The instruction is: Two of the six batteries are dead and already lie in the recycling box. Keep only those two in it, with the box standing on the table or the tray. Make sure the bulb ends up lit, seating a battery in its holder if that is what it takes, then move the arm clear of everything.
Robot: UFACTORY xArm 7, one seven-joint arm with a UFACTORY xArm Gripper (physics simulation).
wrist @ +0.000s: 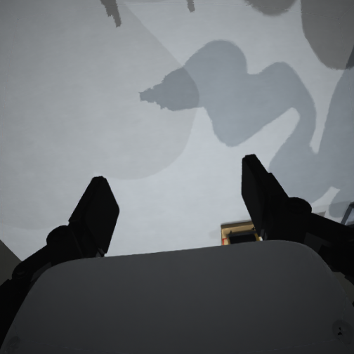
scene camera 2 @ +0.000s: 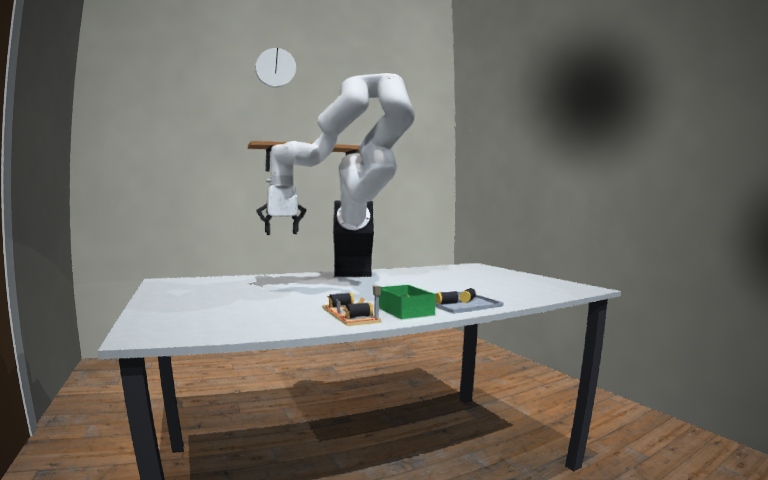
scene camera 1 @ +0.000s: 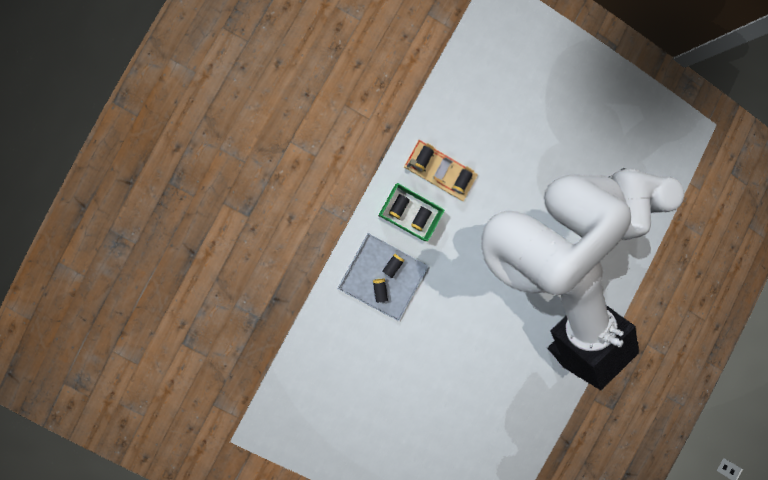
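Where they show: gripper, fingertip midpoint: (scene camera 2: pixel 281 234); arm's base at its link origin: (scene camera 2: pixel 353 216) (scene camera 1: pixel 591 328).
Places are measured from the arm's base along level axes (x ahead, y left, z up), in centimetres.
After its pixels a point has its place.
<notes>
My gripper (scene camera 2: pixel 281 230) {x 13.4, y -30.6, z -5.5 cm} (wrist: pixel 175 184) is open and empty, high above the table; the arm hides it in scene camera 1. The tan holder board (scene camera 1: pixel 433 168) {x 52.4, y -19.6, z -23.5 cm} (wrist: pixel 226 229) bears one battery (scene camera 1: pixel 423 158) {x 56.7, y -19.9, z -20.0 cm} (scene camera 2: pixel 358 309) {x 58.2, y -21.0, z -21.0 cm} at its table-edge end and another battery (scene camera 1: pixel 462 181) {x 43.9, y -19.8, z -20.0 cm} (scene camera 2: pixel 340 300) {x 45.2, y -21.1, z -21.5 cm} at its other end. A post with a small dull brownish top (scene camera 2: pixel 376 290) {x 59.9, y -17.0, z -16.3 cm} stands at the board; no glow shows there. The green box (scene camera 1: pixel 420 198) {x 52.0, y -9.8, z -20.7 cm} (scene camera 2: pixel 404 305) {x 59.8, y -9.3, z -20.7 cm} stands on the table with two batteries (scene camera 1: pixel 399 206) {x 56.1, y -5.0, z -20.8 cm} (scene camera 1: pixel 420 218) {x 49.2, y -4.9, z -20.9 cm} inside. Two batteries (scene camera 1: pixel 393 266) {x 49.4, y 10.5, z -20.8 cm} (scene camera 1: pixel 380 290) {x 49.4, y 18.1, z -20.8 cm} lie on the grey tray (scene camera 1: pixel 356 266) {x 58.2, y 15.6, z -24.2 cm} (scene camera 2: pixel 470 306) {x 55.5, y 14.7, z -24.4 cm}.
The white table (scene camera 1: pixel 339 396) {x 44.3, y 51.2, z -24.5 cm} (scene camera 2: pixel 226 316) {x 42.7, y -52.1, z -24.5 cm} carries the board, box and tray in a row near one long edge. The box stands between board and tray. The arm's black base (scene camera 1: pixel 600 367) {x -4.7, y 7.7, z 4.1 cm} (scene camera 2: pixel 353 254) {x -7.5, y 3.0, z -15.3 cm} is at the opposite edge.
</notes>
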